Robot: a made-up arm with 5 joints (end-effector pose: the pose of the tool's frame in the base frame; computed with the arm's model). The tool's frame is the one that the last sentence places. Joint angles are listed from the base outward.
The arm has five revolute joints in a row. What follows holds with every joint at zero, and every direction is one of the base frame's. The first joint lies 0.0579 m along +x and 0.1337 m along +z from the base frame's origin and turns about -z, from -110 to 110 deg. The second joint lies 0.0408 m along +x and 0.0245 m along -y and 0.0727 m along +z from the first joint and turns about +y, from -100 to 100 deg. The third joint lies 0.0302 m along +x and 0.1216 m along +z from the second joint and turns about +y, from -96.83 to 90.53 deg. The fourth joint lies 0.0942 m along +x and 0.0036 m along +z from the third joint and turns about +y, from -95 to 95 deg. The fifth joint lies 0.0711 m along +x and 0.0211 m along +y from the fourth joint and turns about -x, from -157.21 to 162.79 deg. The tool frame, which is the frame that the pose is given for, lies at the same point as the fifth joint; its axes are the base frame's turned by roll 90, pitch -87.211 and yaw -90 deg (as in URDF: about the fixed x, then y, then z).
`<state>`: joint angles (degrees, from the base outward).
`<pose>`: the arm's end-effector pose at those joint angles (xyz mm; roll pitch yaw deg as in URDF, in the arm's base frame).
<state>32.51 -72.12 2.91 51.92 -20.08</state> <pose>83.3 -20.2 383.0 128.69 -61.61 -157.68</pose>
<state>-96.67 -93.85 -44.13 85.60 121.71</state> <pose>74.2 -110.4 345.1 -146.00 17.17 163.03</pose>
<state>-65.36 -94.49 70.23 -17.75 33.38</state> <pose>83.7 48.1 316.6 -150.53 -39.76 -156.10</pose>
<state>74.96 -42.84 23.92 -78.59 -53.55</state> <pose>69.9 -57.8 420.5 -173.74 4.15 161.61</pose>
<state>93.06 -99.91 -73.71 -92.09 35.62</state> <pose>64.3 183.4 151.2 2.33 3.60 -60.16</pose>
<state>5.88 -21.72 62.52 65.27 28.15</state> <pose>135.0 -11.4 203.4 7.03 14.49 20.38</pose>
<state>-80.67 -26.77 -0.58 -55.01 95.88</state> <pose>78.2 102.5 445.5 -172.37 0.41 167.61</pose>
